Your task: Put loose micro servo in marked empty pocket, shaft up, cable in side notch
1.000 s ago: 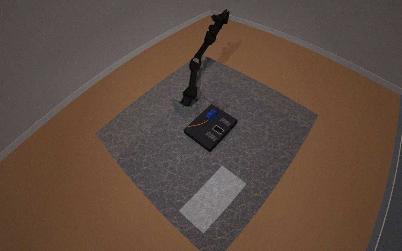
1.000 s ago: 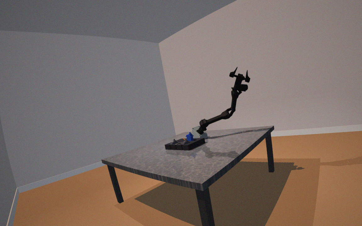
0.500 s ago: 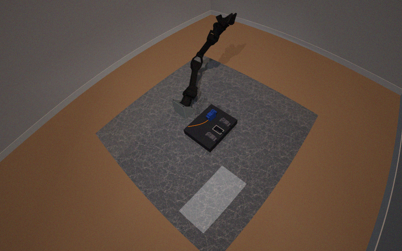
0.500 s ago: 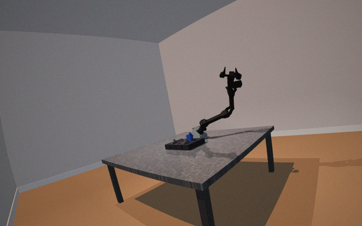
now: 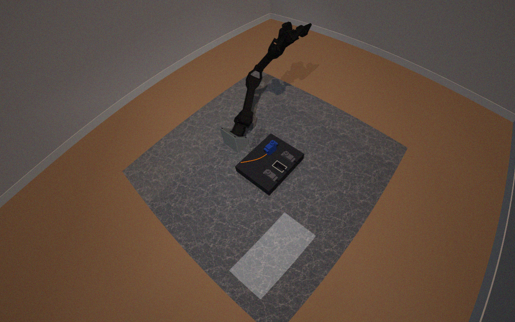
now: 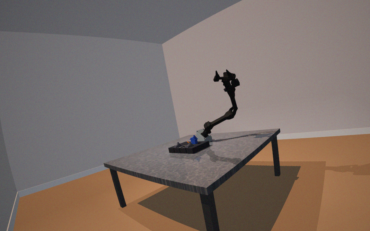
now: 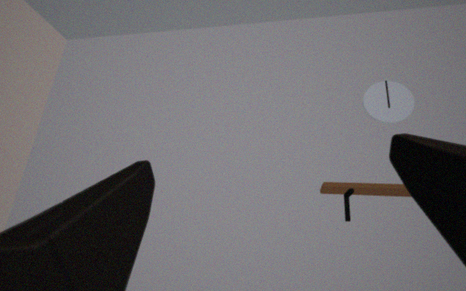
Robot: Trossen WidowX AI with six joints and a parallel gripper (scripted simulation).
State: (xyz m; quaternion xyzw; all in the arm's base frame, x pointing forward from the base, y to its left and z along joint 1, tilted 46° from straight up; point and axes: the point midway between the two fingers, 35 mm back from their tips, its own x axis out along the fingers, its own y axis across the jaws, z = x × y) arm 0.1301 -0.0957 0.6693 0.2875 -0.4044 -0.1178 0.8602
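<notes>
Now: the deck 10 mm ahead of my gripper tip, 430 mm to the right of it and 600 mm below it.
</notes>
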